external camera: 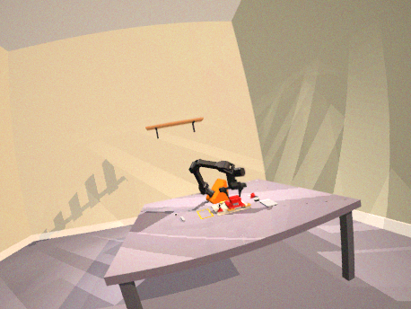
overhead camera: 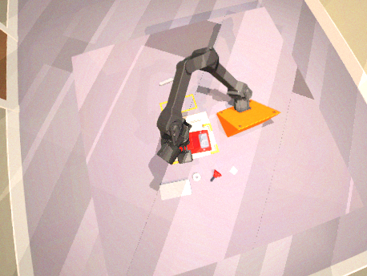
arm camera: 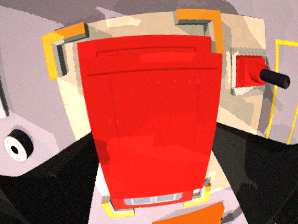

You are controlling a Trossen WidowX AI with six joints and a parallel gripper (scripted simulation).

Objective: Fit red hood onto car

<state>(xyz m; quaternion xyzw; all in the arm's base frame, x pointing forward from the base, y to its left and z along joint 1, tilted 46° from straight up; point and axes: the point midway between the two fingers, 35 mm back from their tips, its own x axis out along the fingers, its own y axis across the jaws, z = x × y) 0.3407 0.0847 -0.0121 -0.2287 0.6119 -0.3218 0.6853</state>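
The red flat-topped shell is right at my gripper tip.
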